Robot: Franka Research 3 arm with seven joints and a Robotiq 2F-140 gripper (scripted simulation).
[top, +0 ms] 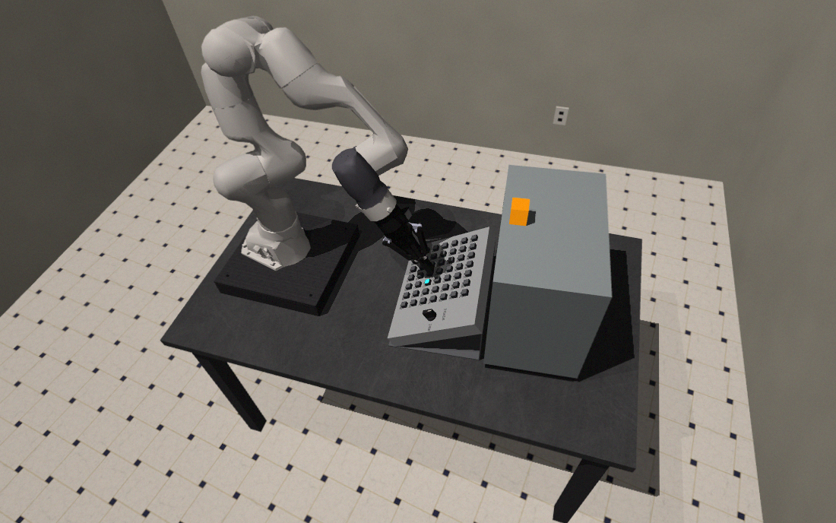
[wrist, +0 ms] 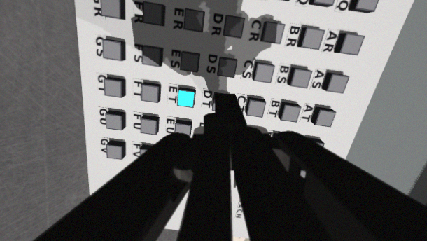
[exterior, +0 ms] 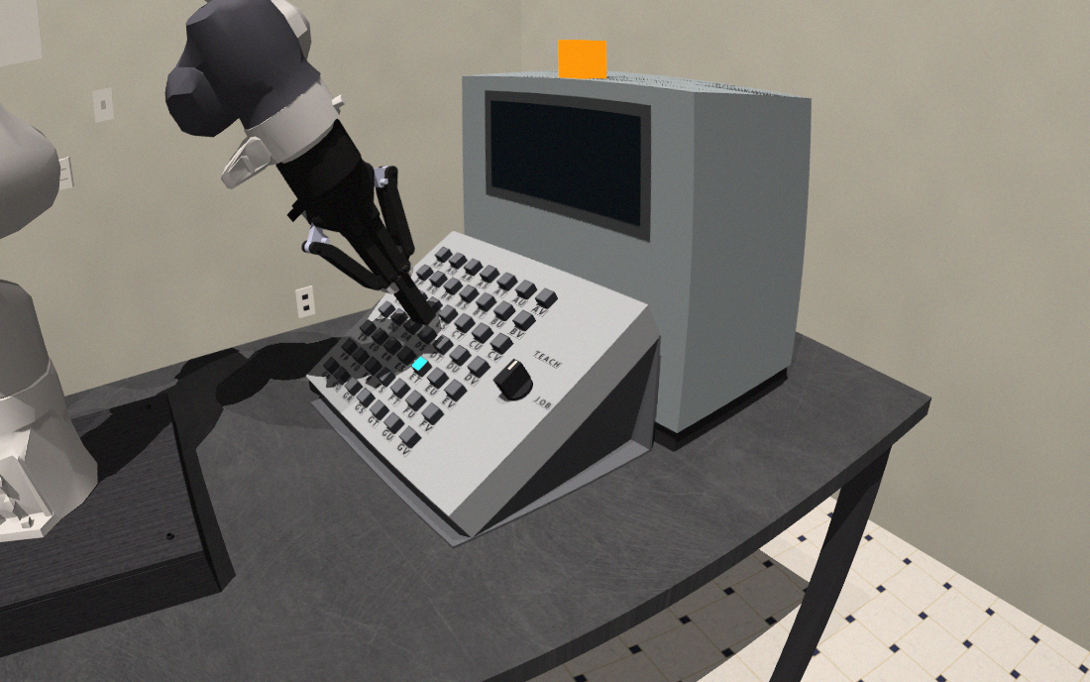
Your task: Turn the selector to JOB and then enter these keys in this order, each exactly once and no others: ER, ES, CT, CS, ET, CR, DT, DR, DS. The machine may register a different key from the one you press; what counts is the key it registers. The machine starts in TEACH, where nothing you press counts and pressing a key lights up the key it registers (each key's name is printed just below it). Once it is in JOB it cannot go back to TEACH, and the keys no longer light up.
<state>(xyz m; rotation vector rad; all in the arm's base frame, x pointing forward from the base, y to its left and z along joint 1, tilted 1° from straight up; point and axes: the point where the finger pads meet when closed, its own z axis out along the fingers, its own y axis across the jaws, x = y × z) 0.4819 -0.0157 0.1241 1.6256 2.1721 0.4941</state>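
Right now my hand is 5 cm short of the black selector knob, 13 cm to the left of it and 5 cm above it. Round my hand: grey keypad console (6 cm ahead, 1 cm to the right, 10 cm below).
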